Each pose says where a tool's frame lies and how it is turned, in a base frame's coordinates. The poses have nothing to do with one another.
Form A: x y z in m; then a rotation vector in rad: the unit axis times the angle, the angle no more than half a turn.
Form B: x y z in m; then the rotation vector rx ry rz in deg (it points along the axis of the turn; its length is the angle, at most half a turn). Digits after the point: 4 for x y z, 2 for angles.
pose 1, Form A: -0.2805 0.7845 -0.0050 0.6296 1.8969 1.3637
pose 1, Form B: -0.2805 0.7845 -0.0050 36.07 108.68 78.13
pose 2, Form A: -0.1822 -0.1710 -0.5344 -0.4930 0.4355 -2.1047
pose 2, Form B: -0.1822 -0.1710 -0.5344 -28.25 24.95 -120.59
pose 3, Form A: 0.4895 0.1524 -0.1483 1.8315 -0.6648 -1.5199
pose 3, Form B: 0.4895 0.1524 -0.1483 104.94 -38.09 -87.08
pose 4, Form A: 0.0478 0.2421 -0.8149 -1.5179 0.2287 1.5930
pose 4, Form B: 0.0478 0.2421 -0.8149 -86.97 13.10 91.27
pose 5, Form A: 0.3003 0.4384 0.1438 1.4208 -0.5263 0.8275
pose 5, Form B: 0.3003 0.4384 0.1438 81.41 -30.15 47.41
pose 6, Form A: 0.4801 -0.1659 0.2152 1.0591 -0.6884 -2.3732
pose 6, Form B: 0.4801 -0.1659 0.2152 60.68 -39.44 -135.97
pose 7, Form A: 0.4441 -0.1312 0.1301 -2.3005 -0.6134 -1.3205
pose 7, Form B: 0.4441 -0.1312 0.1301 -131.81 -35.15 -75.66
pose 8, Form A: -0.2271 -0.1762 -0.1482 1.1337 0.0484 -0.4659
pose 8, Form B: -0.2271 -0.1762 -0.1482 64.96 2.77 -26.69
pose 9, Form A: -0.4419 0.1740 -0.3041 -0.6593 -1.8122 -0.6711
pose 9, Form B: -0.4419 0.1740 -0.3041 -37.78 -103.83 -38.45
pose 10, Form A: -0.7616 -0.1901 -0.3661 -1.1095 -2.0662 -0.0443
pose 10, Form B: -0.7616 -0.1901 -0.3661 -63.57 -118.38 -2.54
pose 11, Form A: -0.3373 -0.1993 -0.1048 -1.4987 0.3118 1.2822
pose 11, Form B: -0.3373 -0.1993 -0.1048 -85.87 17.86 73.46
